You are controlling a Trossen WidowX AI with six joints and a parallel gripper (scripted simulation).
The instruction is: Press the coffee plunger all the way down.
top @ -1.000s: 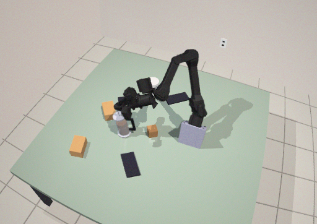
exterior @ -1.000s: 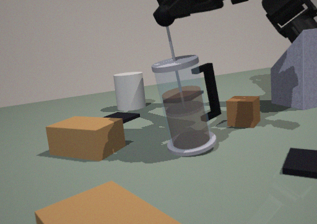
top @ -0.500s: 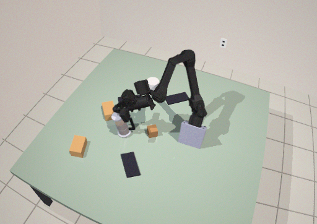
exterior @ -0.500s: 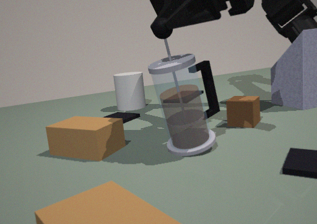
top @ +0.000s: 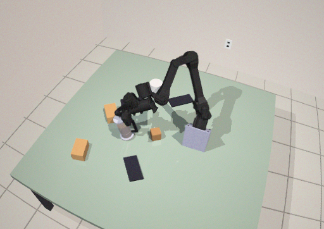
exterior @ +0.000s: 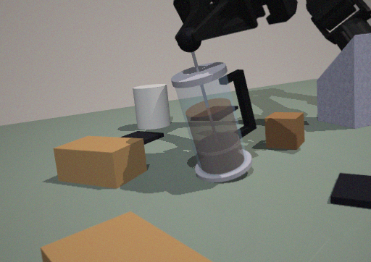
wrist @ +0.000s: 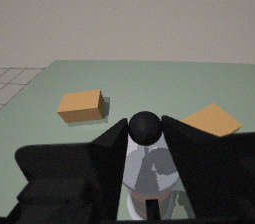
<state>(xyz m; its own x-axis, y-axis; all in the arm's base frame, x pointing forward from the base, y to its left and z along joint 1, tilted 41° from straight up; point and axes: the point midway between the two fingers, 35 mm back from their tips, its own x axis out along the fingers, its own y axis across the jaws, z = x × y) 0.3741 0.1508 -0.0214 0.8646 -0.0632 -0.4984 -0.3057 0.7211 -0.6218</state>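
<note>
Now: the coffee press 90 mm below my gripper tip, 40 mm behind it and 20 mm to the right of it.
</note>
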